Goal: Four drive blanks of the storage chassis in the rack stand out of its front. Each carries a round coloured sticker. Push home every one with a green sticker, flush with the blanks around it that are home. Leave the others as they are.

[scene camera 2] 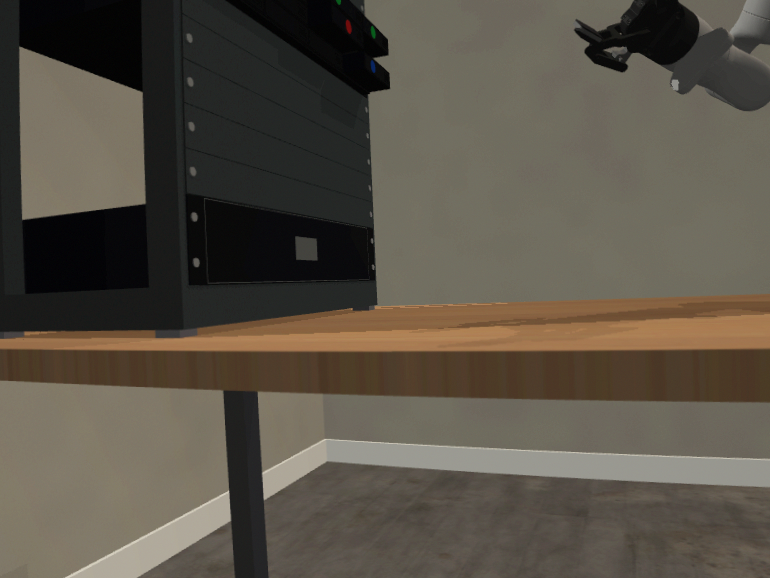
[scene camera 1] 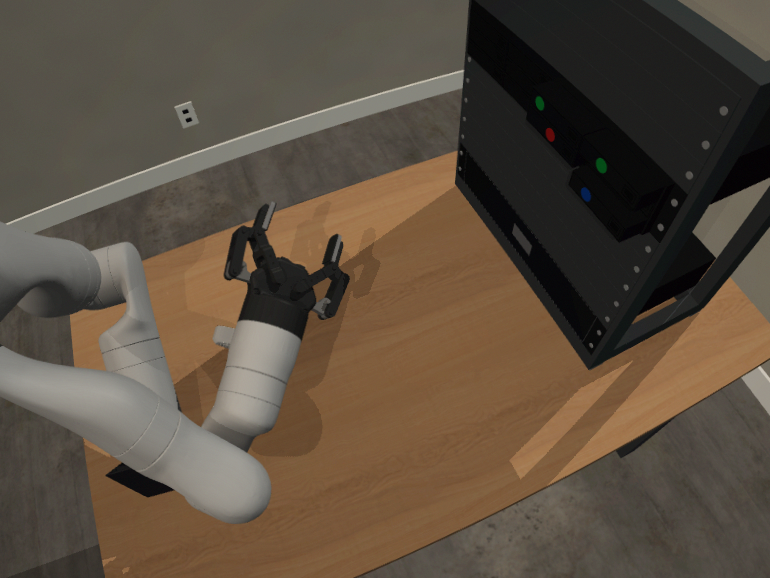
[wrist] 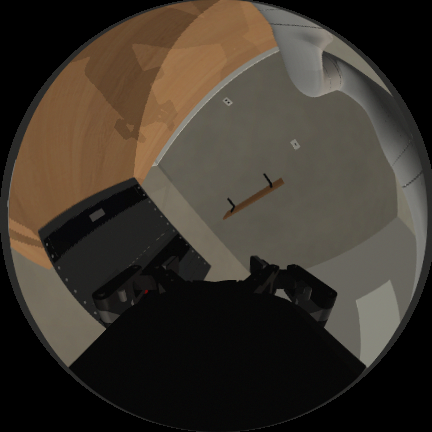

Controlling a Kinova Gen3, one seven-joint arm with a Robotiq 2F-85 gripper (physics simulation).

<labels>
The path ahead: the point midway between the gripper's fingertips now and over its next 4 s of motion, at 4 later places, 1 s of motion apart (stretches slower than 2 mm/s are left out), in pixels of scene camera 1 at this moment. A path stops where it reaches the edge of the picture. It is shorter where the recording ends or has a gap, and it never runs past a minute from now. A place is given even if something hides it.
My gripper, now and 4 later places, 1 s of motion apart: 304, 220; 306, 222; 306, 222; 416, 193; 418, 202
</labels>
